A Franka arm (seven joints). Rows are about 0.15 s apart.
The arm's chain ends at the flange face. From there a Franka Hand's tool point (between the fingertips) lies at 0.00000 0.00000 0.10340 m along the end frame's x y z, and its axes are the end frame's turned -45 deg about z.
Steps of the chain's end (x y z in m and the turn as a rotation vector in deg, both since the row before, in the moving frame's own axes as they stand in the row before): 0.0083, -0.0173, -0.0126, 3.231, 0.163, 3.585; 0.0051, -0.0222, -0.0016, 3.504, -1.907, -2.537; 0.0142, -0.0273, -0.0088, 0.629, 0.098, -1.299; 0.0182, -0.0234, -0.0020, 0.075, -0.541, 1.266; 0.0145, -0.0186, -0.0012, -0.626, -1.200, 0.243; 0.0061, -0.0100, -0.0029, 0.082, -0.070, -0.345; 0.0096, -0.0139, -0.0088, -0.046, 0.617, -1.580; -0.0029, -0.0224, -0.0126, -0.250, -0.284, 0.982; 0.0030, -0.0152, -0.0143, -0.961, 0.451, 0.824
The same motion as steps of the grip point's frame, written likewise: 0.0226, -0.0101, -0.0128, 2.169, 2.400, 3.585; 0.0212, -0.0190, -0.0019, 3.826, 1.129, -2.537; 0.0303, -0.0100, -0.0088, 0.375, 0.514, -1.299; 0.0288, -0.0045, -0.0020, 0.436, -0.330, 1.266; 0.0211, -0.0036, -0.0012, 0.406, -1.291, 0.243; 0.0114, -0.0030, -0.0029, 0.107, 0.008, -0.345; 0.0174, -0.0022, -0.0088, -0.469, 0.404, -1.580; 0.0131, -0.0179, -0.0126, 0.024, -0.378, 0.982; 0.0122, -0.0068, -0.0143, -0.998, -0.361, 0.824
